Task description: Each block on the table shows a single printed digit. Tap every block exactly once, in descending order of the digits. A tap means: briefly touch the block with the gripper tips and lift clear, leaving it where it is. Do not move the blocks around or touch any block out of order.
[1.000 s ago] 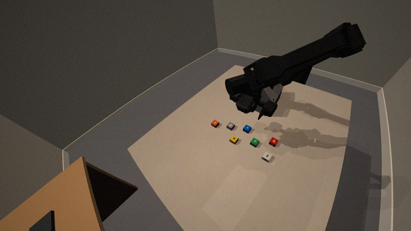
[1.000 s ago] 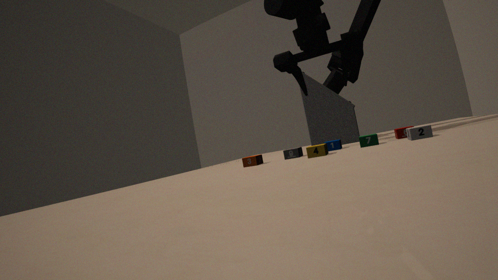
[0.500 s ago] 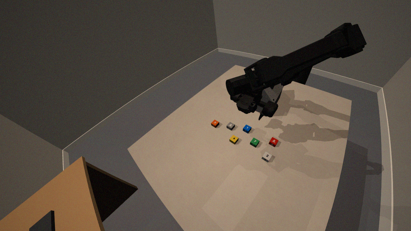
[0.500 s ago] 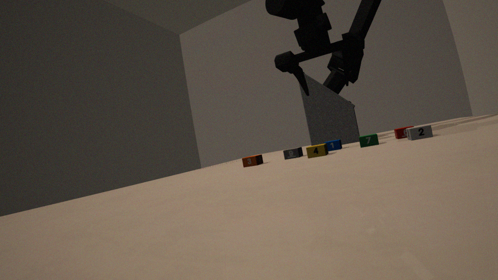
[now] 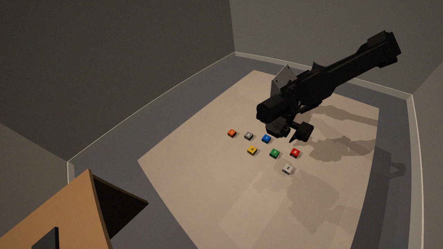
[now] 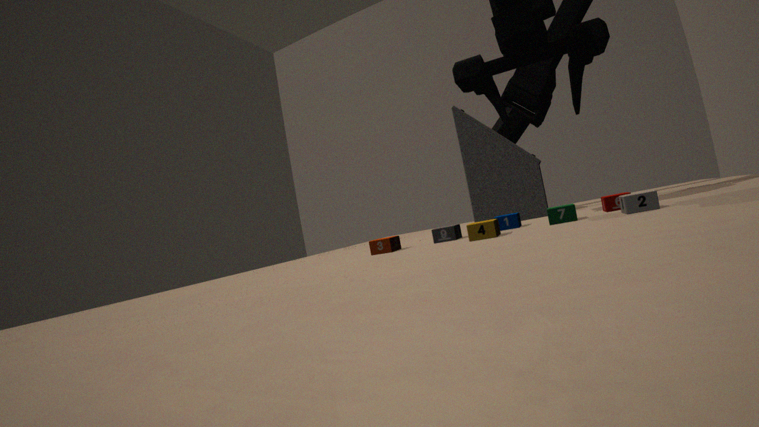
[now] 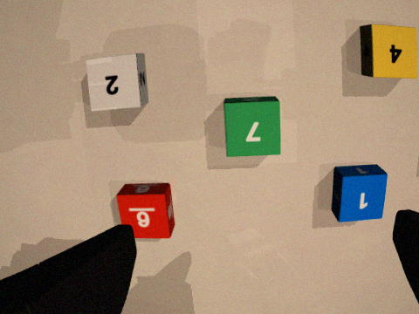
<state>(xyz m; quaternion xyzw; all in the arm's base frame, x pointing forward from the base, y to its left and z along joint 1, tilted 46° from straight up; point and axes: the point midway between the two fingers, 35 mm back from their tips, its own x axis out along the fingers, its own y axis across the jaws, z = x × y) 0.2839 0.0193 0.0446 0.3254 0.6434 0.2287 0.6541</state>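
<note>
Now: gripper tip 20 mm past the grey 9 block, 150 mm to the left of it and 120 mm above it. The rest, counted from my gripper tip: red block 40 mm behind, 80 mm to the left, 120 mm below; then blue 1 block 50 mm behind, 70 mm to the right, 120 mm below; then green 7 block 10 mm ahead, 120 mm below.
</note>
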